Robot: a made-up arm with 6 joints. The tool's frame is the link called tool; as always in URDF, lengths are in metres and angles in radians. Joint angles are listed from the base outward.
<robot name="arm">
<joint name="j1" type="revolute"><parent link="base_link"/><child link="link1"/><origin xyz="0.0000 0.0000 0.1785"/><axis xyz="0 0 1"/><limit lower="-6.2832" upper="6.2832"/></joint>
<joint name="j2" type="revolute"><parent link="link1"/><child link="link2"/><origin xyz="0.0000 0.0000 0.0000"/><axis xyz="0 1 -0.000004"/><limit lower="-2.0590" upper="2.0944"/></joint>
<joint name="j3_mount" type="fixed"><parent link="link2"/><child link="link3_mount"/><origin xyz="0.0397 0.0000 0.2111"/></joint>
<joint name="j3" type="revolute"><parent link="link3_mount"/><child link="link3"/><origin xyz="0.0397 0.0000 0.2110"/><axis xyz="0 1 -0.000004"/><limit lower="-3.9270" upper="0.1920"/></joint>
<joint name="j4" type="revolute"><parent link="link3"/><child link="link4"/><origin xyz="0.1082 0.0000 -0.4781"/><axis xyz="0 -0.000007 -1"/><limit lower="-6.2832" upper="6.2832"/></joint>
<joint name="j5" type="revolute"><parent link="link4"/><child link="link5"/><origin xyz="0.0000 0.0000 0.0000"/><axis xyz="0 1 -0.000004"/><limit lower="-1.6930" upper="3.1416"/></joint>
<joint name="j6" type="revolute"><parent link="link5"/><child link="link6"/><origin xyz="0.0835 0.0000 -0.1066"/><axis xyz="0 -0.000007 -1"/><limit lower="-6.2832" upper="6.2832"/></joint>
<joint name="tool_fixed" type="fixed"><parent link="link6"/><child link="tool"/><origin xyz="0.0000 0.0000 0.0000" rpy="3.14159 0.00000 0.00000"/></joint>
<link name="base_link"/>
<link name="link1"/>
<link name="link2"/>
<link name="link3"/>
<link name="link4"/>
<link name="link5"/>
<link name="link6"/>
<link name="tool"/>
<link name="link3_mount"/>
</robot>
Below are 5 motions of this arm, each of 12 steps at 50 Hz.
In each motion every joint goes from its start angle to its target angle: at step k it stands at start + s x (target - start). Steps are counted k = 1, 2, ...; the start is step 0. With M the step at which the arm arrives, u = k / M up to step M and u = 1 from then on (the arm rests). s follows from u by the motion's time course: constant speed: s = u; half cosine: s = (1 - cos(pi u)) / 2; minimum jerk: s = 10 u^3 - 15 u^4 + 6 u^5.
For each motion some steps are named. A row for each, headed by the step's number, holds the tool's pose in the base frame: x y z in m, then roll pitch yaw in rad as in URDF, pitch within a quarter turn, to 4 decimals.
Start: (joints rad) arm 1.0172 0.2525 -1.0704 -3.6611 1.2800 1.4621
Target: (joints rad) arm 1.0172 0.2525 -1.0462 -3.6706 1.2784 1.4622
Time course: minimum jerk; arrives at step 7
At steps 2, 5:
2: 0.3514 0.6425 0.2914 1.0969 0.4676 2.9100
5: 0.3484 0.6384 0.2816 1.1181 0.4667 2.9238

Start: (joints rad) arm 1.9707 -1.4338 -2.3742 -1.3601 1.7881 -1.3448
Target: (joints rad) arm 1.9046 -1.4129 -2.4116 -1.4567 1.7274 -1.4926
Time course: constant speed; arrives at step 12
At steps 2, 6, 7, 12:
2: 0.4163 -0.7015 0.6856 1.6379 -0.8553 2.1890
6: 0.4023 -0.7160 0.6856 1.6379 -0.8160 2.1316
7: 0.3987 -0.7196 0.6856 1.6380 -0.8060 2.1171
12: 0.3801 -0.7373 0.6855 1.6396 -0.7556 2.0444

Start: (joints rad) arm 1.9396 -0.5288 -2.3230 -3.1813 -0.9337 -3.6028
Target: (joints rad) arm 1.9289 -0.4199 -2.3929 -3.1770 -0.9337 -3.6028
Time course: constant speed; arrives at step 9
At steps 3, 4, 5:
3: -0.0086 0.0370 1.0327 0.9194 -0.9987 -2.2389
4: -0.0111 0.0435 1.0335 0.9261 -1.0010 -2.2453
5: -0.0136 0.0499 1.0343 0.9329 -1.0033 -2.2518

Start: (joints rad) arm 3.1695 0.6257 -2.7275 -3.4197 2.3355 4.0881
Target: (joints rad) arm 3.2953 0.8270 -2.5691 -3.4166 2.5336 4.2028
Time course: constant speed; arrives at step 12
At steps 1, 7, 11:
1: -0.6060 -0.0602 0.8993 1.2896 0.3498 1.3074
7: -0.6887 -0.1063 0.8008 1.2132 0.2619 1.3899
11: -0.7327 -0.1414 0.7287 1.1618 0.2078 1.4514

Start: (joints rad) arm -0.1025 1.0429 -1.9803 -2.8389 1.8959 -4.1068
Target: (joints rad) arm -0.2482 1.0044 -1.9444 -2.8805 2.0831 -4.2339
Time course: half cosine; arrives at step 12
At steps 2, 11, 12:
2: 0.9509 -0.1453 0.2009 0.1260 -0.3762 1.8893
11: 0.9052 -0.2627 0.2351 0.0237 -0.2503 1.6606
12: 0.9042 -0.2648 0.2357 0.0215 -0.2482 1.6563

